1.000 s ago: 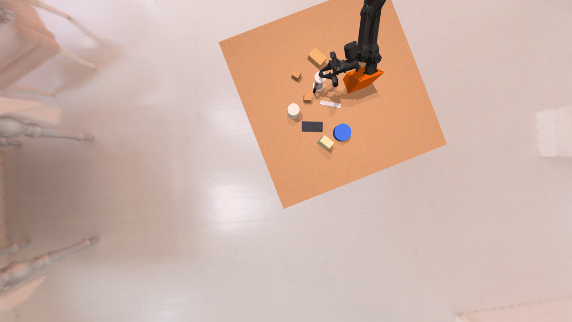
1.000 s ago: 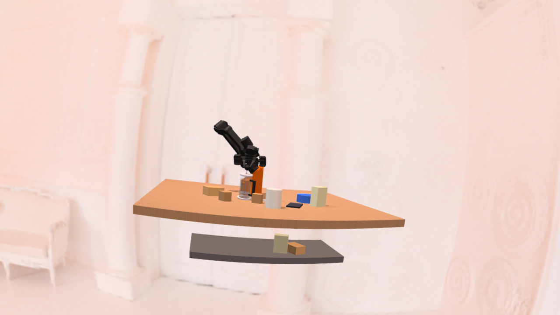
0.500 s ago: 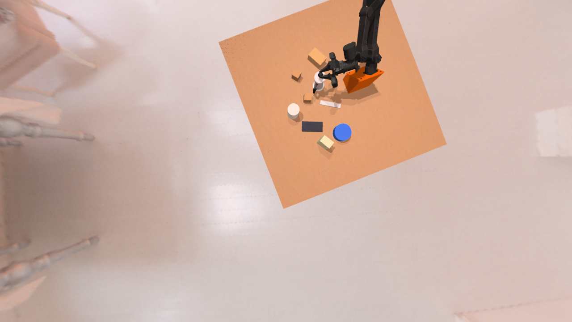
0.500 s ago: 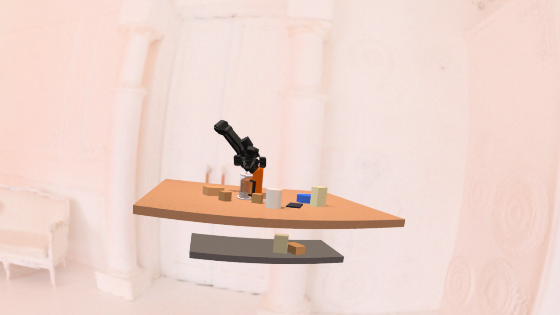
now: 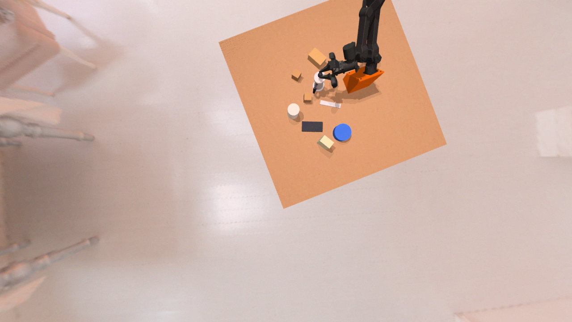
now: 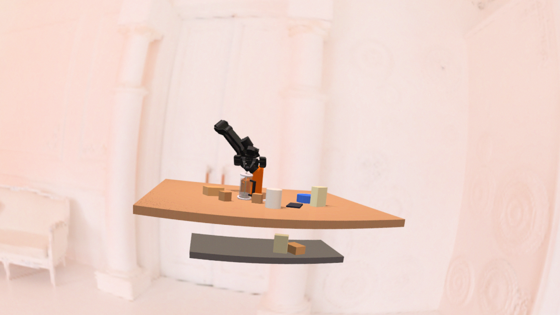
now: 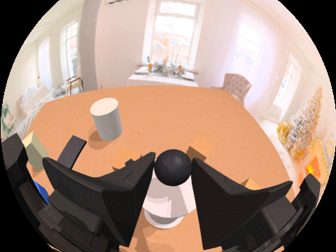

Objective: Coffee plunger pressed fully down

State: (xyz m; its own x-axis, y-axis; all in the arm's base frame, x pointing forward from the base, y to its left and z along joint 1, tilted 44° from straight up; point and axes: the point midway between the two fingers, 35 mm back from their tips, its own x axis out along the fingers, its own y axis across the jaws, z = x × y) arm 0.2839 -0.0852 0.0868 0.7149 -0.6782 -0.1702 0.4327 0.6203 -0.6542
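My gripper tip is now 9 cm above the coffee press, 1 cm to the right of it and 1 cm past it. Round my gripper tip: white flat bar (17 cm below, 16 cm to the left, 4 cm behind); dark plate (24 cm to the left, 17 cm below, 15 cm ahead); white cylinder (23 cm ahead, 13 cm below, 9 cm to the left).
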